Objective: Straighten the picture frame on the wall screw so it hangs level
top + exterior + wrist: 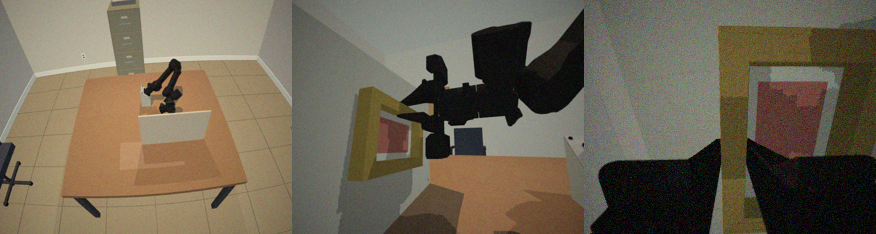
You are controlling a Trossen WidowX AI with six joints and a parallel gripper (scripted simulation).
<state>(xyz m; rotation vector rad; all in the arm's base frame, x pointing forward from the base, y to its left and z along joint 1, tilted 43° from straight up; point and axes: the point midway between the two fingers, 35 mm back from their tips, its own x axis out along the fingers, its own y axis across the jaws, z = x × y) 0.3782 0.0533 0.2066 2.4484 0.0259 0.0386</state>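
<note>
Now: the picture frame 1 cm to the left of my gripper tip and 5 cm below it. Also, from my gripper tip: grey wall panel: 2 cm ahead, 1 cm to the left, 7 cm below.
</note>
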